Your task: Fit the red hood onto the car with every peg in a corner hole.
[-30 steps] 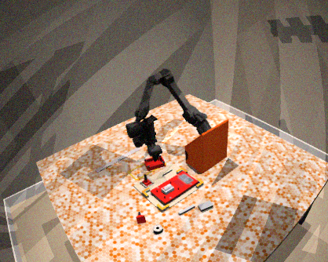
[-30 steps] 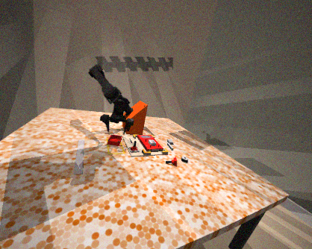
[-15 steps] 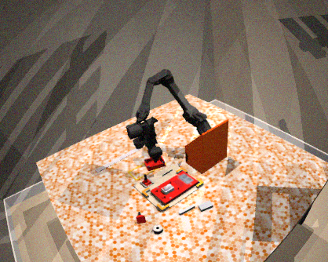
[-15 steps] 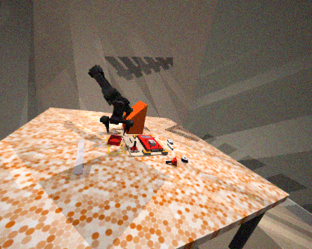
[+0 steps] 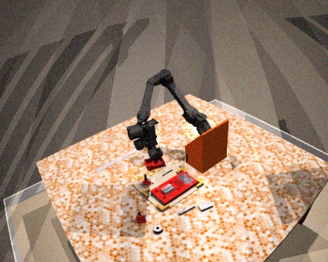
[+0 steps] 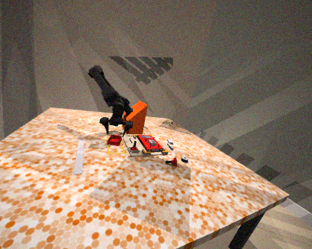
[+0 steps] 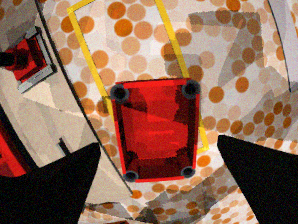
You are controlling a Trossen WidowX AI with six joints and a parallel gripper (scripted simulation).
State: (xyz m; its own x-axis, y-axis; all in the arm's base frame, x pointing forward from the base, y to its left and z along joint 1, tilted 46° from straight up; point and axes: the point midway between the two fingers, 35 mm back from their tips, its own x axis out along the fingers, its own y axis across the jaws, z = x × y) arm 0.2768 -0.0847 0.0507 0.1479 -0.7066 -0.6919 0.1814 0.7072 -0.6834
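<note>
Right now my gripper tip is 3 cm above the red hood. Also, from my gripper tip: grey engine block: 5 cm ahead, 23 cm to the left, 2 cm below; then dark wheel: 19 cm ahead, 39 cm to the left, 3 cm below; then white strip: 15 cm ahead, 16 cm to the right, 4 cm below.
</note>
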